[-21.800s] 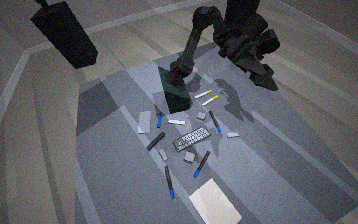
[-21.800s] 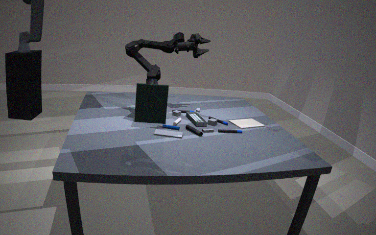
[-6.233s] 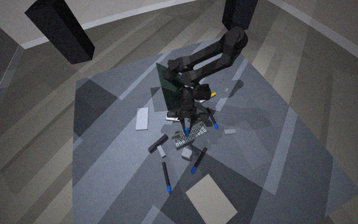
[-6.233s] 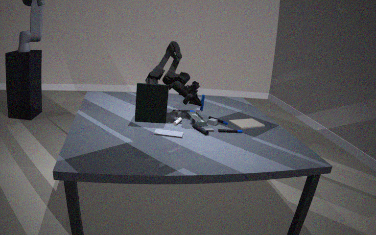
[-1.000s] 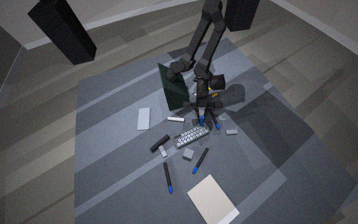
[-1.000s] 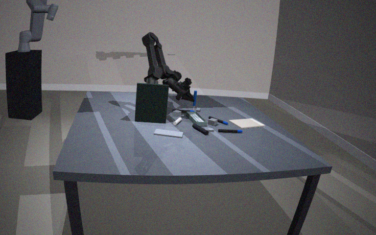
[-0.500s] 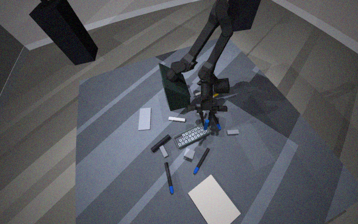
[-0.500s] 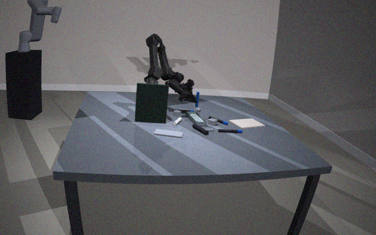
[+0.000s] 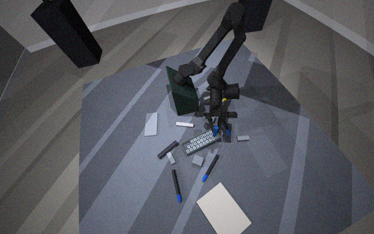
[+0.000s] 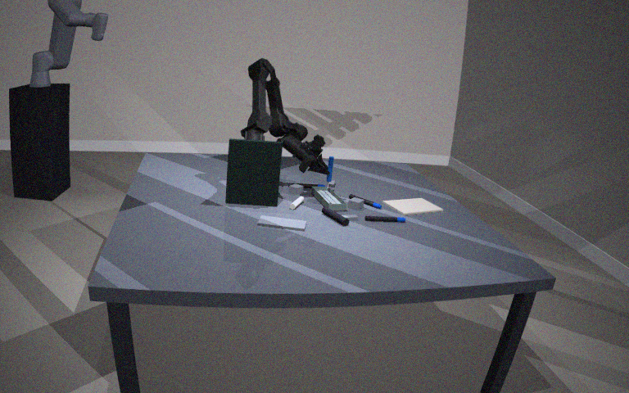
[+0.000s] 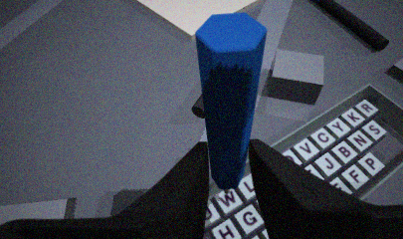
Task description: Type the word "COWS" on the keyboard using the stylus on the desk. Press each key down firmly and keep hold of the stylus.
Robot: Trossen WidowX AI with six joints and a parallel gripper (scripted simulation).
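Now: gripper tip 10 mm short of the B key, 100 mm to the left of it and 70 mm above it. Also, from my gripper tip: J key: 80 mm to the right, 70 mm below; then blue stylus: 20 mm below; then dark cylinder: 10 mm ahead, 240 mm to the right, 80 mm below.
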